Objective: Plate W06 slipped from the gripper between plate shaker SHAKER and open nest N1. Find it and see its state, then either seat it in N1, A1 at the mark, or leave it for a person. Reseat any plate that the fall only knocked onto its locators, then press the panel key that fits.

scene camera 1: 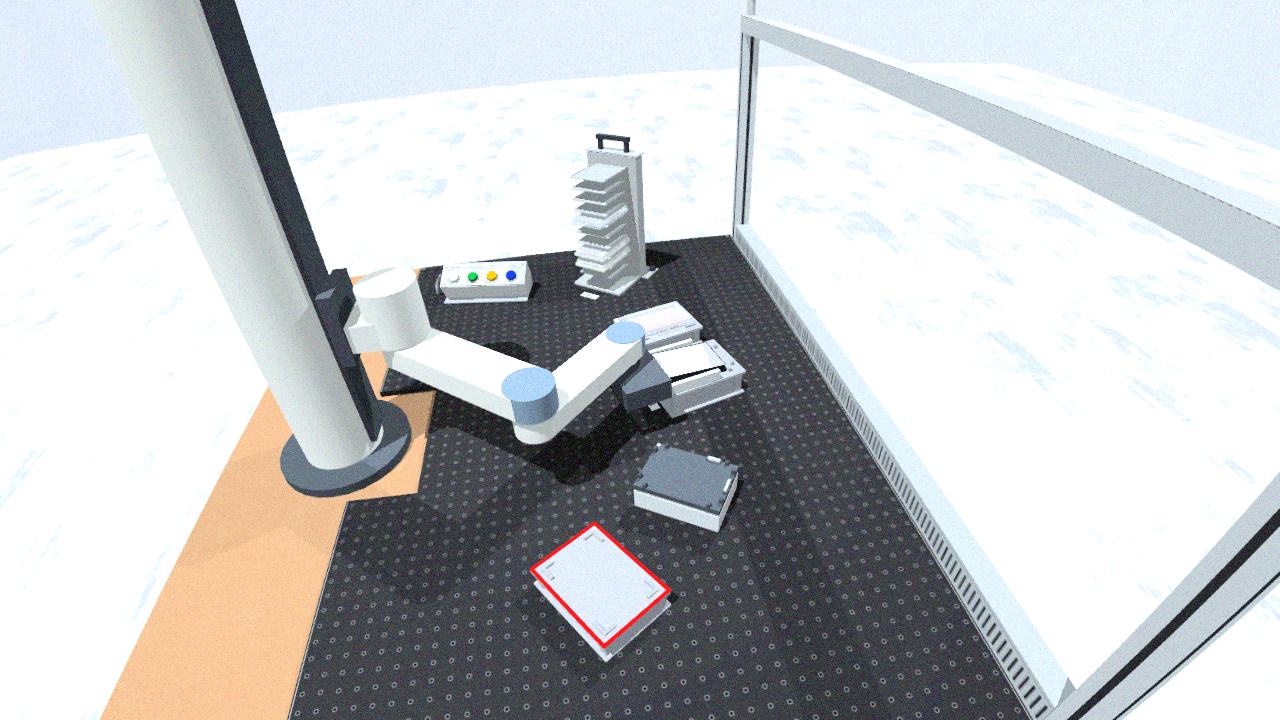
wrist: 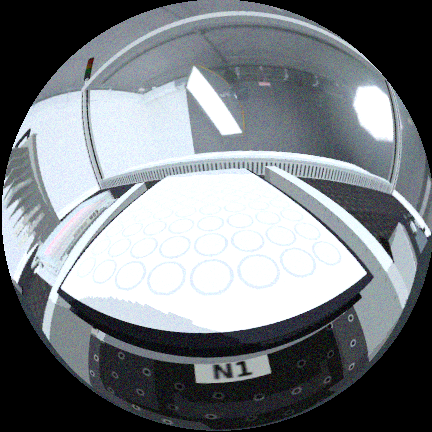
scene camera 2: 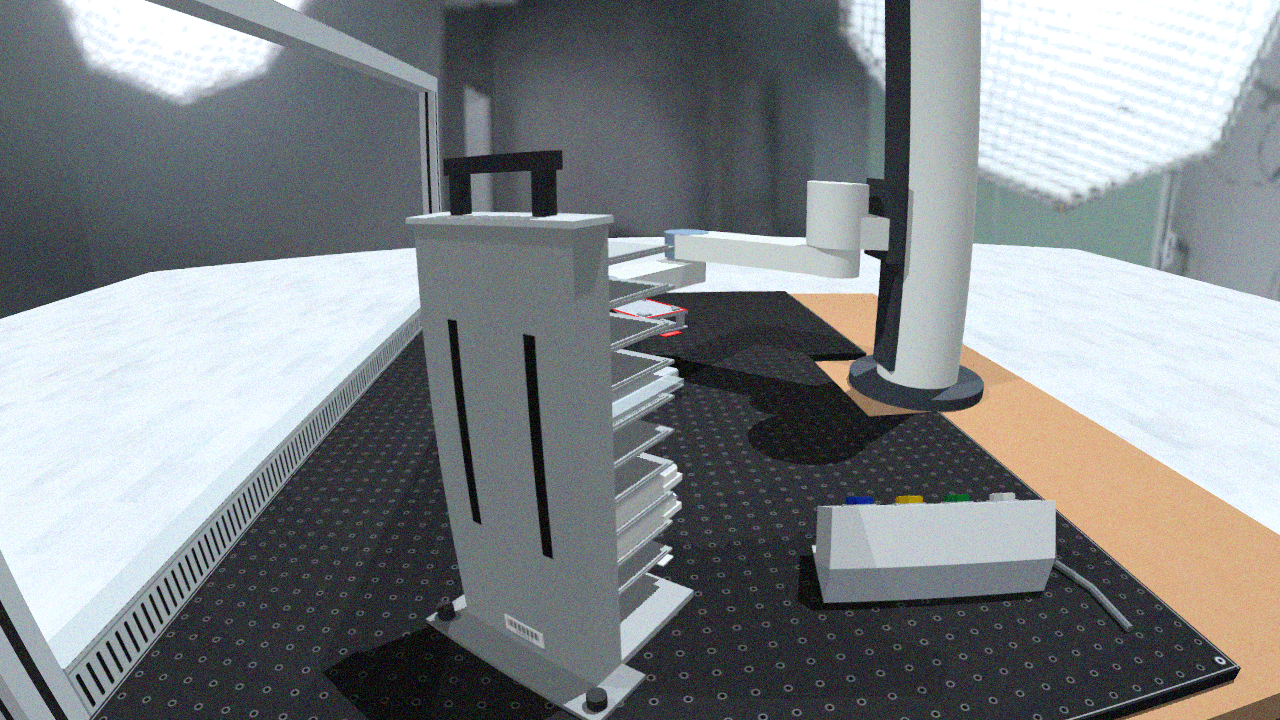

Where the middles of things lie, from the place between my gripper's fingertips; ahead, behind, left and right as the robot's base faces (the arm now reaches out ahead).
Scene:
Right now the station label N1 point(wrist: 248, 368) is 12 cm behind my hand, 7 cm below it and 3 cm to the right of it. Round my hand: white-lidded plate point(scene camera 1: 653, 319) 17 cm to the left, 6 cm behind, 1 cm below; grey station point(scene camera 1: 696, 489) 28 cm to the right, 10 cm behind, 3 cm below.

